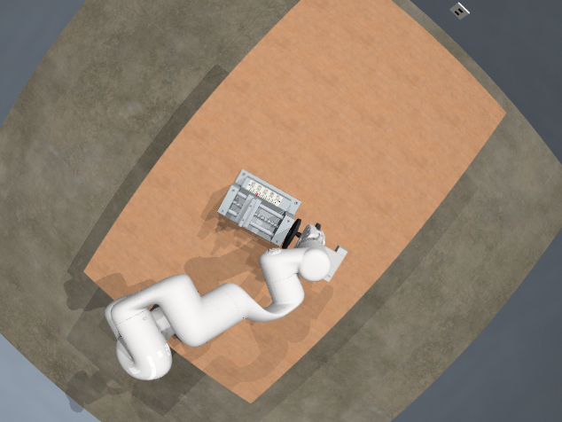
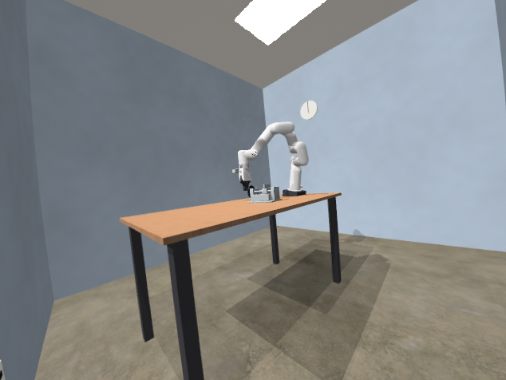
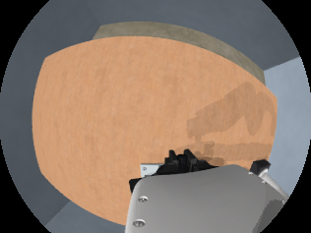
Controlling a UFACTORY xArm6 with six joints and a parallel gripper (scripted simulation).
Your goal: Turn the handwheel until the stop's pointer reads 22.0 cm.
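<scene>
Now: the handwheel 2 cm to the left of my hand, 1 cm below it and 1 cm behind it.
</scene>
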